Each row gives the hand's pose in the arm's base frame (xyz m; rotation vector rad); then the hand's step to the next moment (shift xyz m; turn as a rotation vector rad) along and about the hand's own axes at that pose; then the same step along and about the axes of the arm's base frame.
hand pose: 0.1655 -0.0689 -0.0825 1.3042 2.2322 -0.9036
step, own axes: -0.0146 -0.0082 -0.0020 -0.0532 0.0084 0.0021
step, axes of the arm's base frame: -0.0001 -0.0105 0.0132 0.0332 -0.0313 0.0288
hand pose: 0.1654 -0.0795 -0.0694 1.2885 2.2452 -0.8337
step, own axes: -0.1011 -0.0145 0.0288 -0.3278 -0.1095 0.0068
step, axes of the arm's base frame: 0.0379 -0.0881 0.0454 0.0631 -0.2515 0.2286
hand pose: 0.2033 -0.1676 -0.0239 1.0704 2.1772 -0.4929
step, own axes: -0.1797 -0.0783 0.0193 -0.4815 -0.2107 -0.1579
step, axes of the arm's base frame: 0.0260 -0.1578 0.1150 -0.0127 -0.3017 0.4583
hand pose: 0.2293 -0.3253 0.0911 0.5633 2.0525 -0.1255
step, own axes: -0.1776 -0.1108 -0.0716 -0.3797 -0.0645 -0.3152
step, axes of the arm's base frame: -0.0298 -0.1365 0.1715 -0.1162 -0.0884 0.4758
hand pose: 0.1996 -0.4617 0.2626 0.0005 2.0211 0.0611
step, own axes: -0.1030 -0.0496 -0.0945 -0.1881 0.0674 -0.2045
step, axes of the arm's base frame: -0.0388 -0.0565 0.1316 -0.1037 0.0533 0.2610
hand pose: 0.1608 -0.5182 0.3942 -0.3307 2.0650 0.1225
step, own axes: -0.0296 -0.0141 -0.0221 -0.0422 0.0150 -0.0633
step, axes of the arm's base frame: -0.0008 -0.0130 0.0373 -0.0379 0.0080 0.0672
